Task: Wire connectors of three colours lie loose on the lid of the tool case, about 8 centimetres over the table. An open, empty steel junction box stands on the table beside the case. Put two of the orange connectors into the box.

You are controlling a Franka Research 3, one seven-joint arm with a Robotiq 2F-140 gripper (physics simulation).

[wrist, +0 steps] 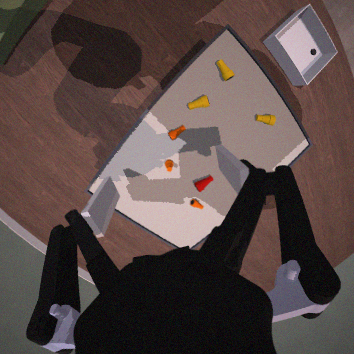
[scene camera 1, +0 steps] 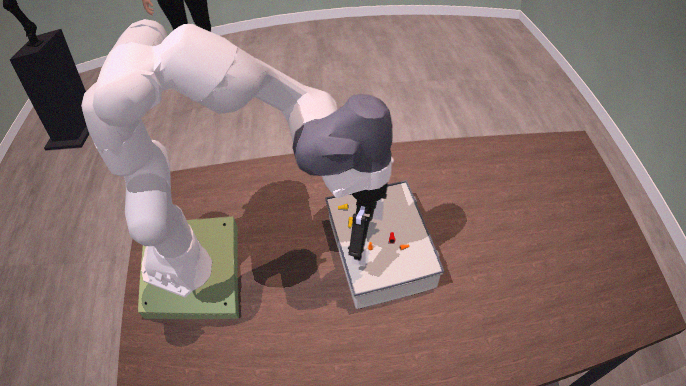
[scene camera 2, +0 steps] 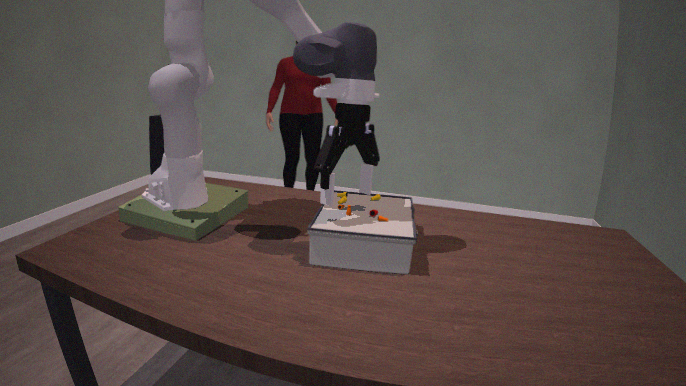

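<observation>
Three orange connectors lie on the lid of the tool case (scene camera 1: 420, 262) (scene camera 2: 395, 227) (wrist: 270, 145). One orange connector (scene camera 2: 341, 206) (wrist: 176, 132) lies near the lid's long left edge in the wrist view. A second orange connector (scene camera 1: 370, 246) (scene camera 2: 349, 210) (wrist: 169, 164) is near the middle. A third orange connector (scene camera 1: 404, 246) (scene camera 2: 383, 219) (wrist: 196, 204) lies beside the red one. My gripper (scene camera 1: 370, 235) (scene camera 2: 347, 194) (wrist: 164, 171) is open and empty above the lid, its fingers on either side of the middle orange connector in the wrist view. The steel junction box (wrist: 286, 59) stands beside the case, empty; the arm hides it in scene camera 1.
A red connector (scene camera 1: 392, 237) (scene camera 2: 373, 213) (wrist: 203, 183) lies between my fingers and the third orange one's side. Yellow connectors (wrist: 225, 70) (wrist: 199, 102) (wrist: 265, 119) lie toward the box. The green base plate (scene camera 1: 220, 260) (scene camera 2: 222, 200) is left of the case. A person (scene camera 2: 301, 85) stands behind the table.
</observation>
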